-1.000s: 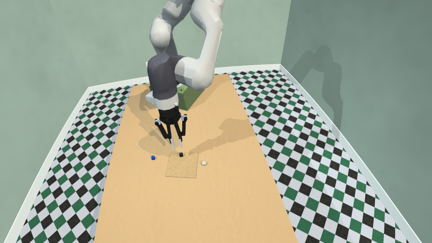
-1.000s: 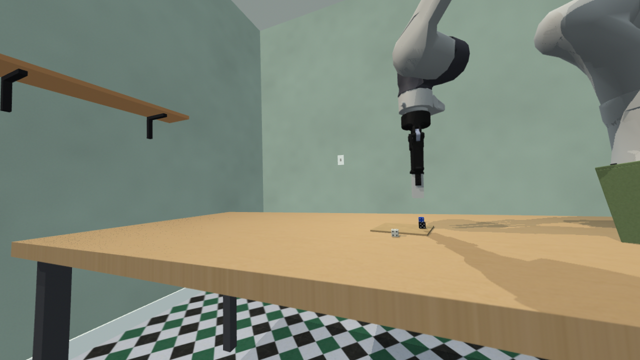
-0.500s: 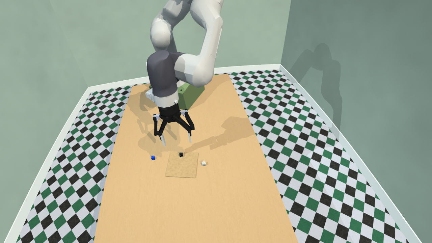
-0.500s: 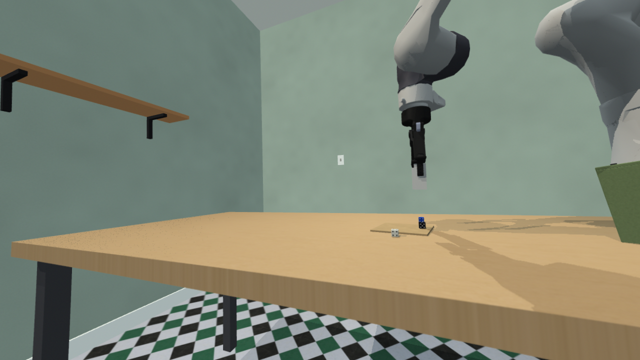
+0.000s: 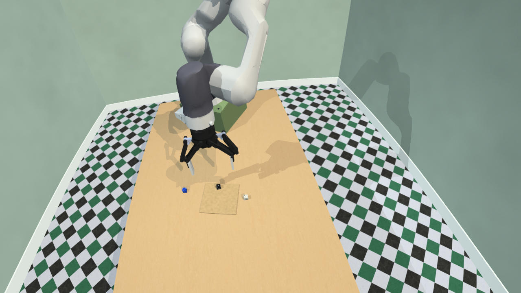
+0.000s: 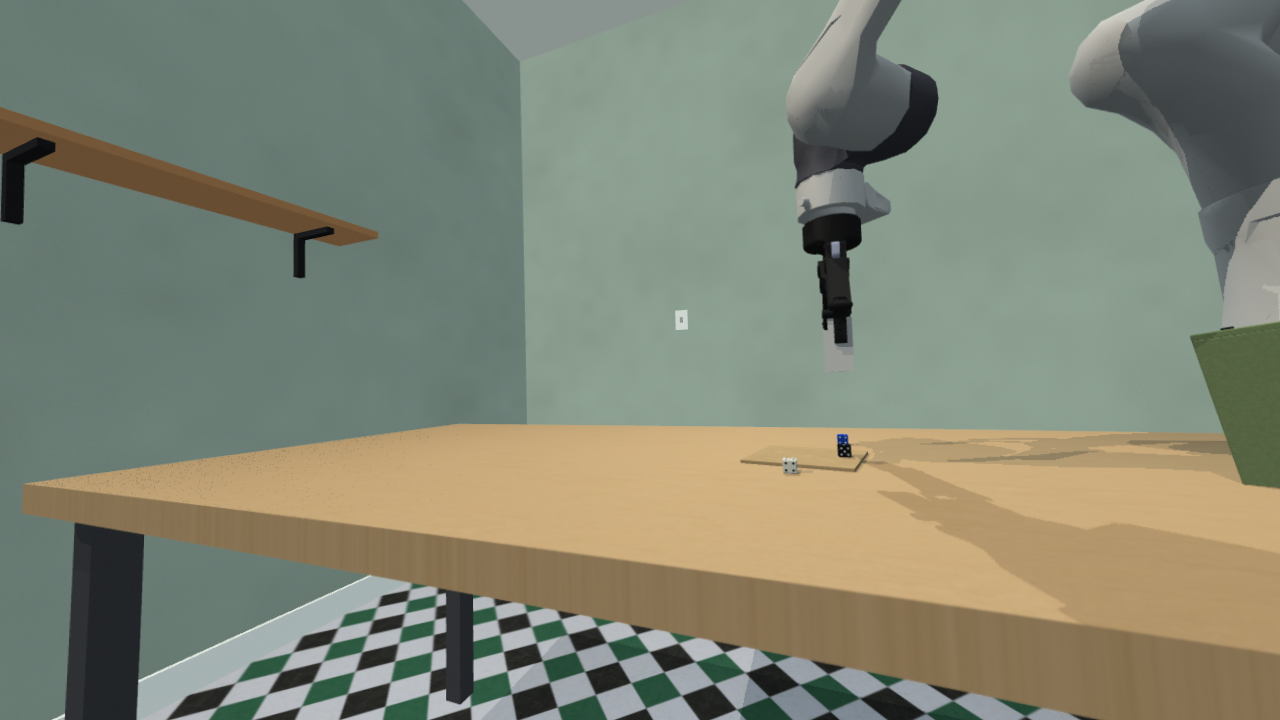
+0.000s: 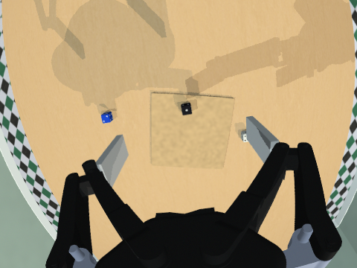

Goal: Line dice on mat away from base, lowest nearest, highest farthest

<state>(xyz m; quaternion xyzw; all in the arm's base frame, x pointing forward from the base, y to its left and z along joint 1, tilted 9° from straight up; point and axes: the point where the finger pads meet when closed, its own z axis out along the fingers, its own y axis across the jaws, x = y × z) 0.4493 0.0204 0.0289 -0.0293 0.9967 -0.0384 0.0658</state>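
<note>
The blue die is 140 mm to the right of my hand and 120 mm below it. Also, from my hand: black die (120 mm below); then tan mat (130 mm below, 50 mm ahead, 10 mm to the left); then white die (120 mm below, 110 mm to the left, 60 mm ahead).
</note>
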